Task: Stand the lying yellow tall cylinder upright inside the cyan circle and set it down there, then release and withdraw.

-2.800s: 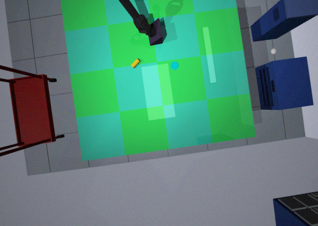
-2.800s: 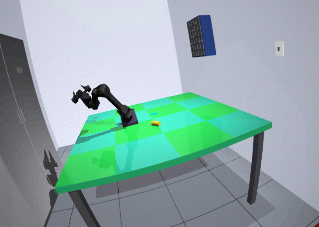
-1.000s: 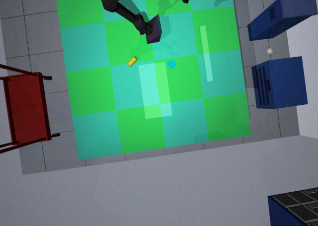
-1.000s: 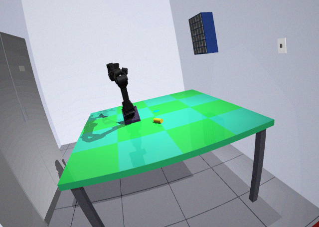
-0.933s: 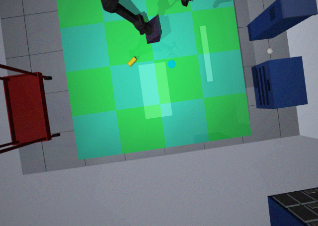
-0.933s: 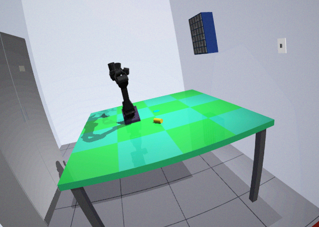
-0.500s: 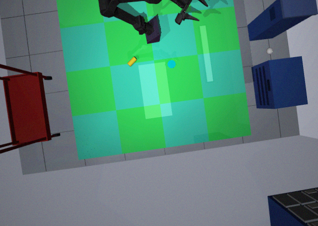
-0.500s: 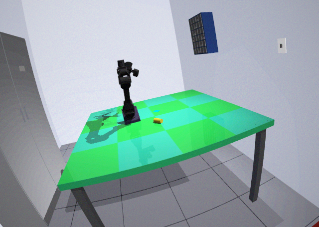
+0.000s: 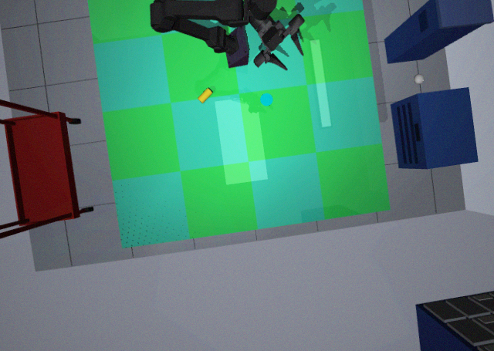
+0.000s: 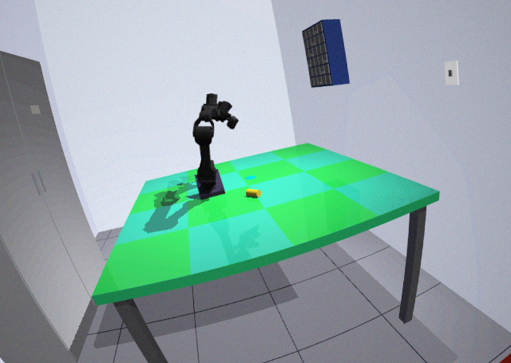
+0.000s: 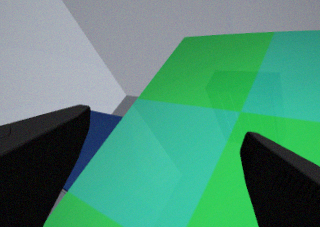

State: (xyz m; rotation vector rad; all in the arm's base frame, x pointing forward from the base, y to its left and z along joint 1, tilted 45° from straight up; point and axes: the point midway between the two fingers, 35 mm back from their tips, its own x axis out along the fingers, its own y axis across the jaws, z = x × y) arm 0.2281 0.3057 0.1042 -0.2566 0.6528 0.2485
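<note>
Now: gripper tip 70 mm past the yellow tall cylinder, 340 mm to the left of it and 330 mm above it. Also, from my gripper tip: cyan circle (10 mm ahead, 60 mm to the right, 340 mm below).
</note>
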